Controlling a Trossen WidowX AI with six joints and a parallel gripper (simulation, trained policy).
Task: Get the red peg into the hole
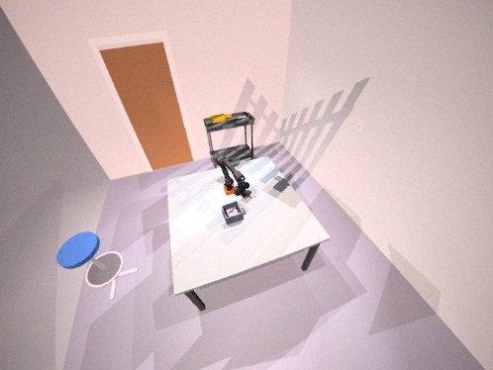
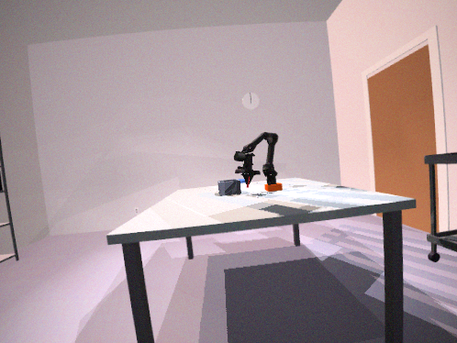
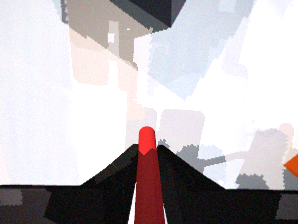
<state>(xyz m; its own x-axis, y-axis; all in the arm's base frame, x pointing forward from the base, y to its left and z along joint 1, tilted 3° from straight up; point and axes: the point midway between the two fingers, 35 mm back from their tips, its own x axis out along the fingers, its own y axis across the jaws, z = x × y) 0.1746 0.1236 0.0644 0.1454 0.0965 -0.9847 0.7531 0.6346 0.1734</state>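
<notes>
The pale plate is 15 cm ahead of my gripper tip, 14 cm to the right of it and 3 cm below it. Round my gripper tip: grey box 15 cm ahead, 14 cm to the right, 5 cm below; then red peg 2 cm above.
</notes>
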